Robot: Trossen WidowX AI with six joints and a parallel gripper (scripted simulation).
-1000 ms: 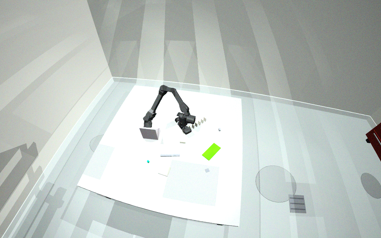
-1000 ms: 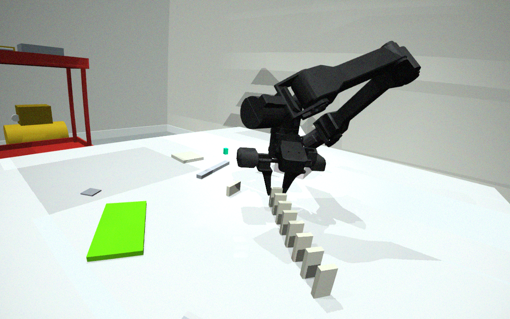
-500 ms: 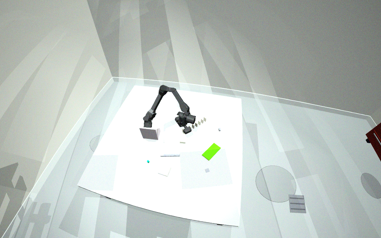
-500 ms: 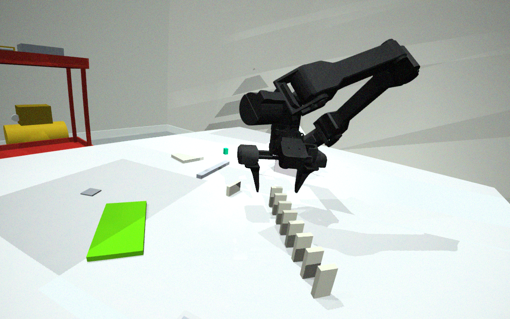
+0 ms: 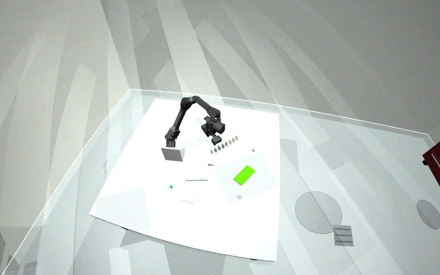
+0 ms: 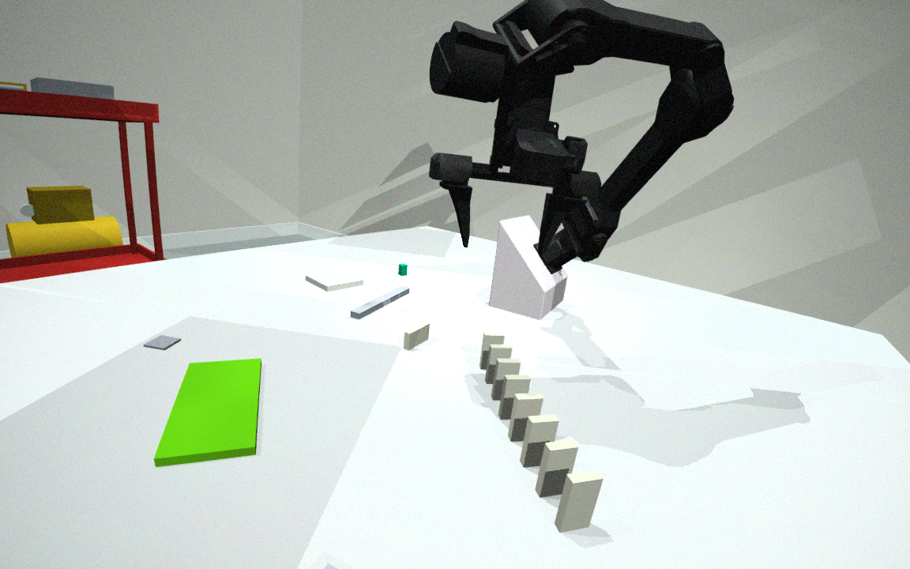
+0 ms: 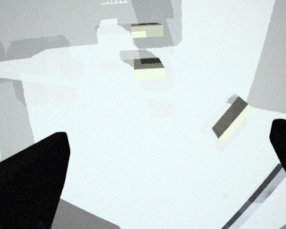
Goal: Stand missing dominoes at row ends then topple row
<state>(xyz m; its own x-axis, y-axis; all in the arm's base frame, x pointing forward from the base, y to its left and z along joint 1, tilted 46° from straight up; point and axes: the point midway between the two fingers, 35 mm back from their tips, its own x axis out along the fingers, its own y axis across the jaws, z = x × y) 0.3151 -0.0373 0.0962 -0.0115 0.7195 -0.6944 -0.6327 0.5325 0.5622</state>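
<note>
My gripper tip is 24 cm to the left of the grey bar, 15 cm above it and 8 cm past it. Round my gripper tip: green slab: 26 cm ahead, 17 cm to the right, 15 cm below; then flat cream tile: 38 cm to the right, 15 cm below, 10 cm behind; then grey cube: 33 cm ahead, 15 cm below, 7 cm to the left.
</note>
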